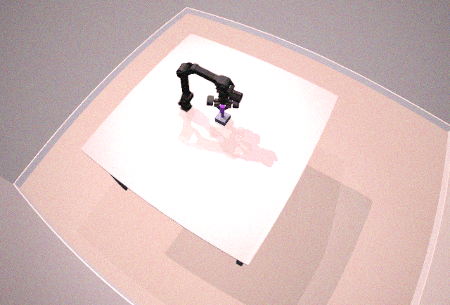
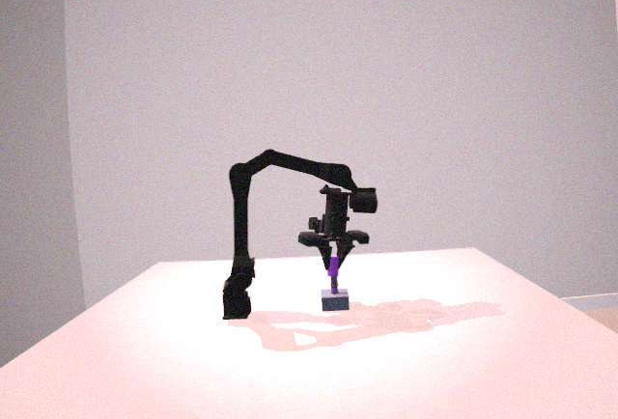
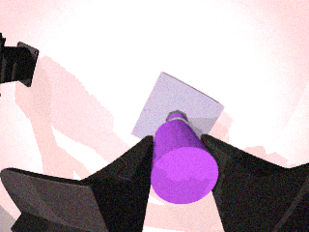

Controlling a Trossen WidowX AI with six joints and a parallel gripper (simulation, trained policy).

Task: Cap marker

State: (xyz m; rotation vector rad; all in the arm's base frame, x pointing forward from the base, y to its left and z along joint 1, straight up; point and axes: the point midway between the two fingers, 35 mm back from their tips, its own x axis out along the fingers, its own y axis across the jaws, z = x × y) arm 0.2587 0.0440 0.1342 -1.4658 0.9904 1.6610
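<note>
Right now the purple cap is 1 cm above my gripper tip. Also, from my gripper tip: grey holder block 1 cm to the right, 8 cm below.
</note>
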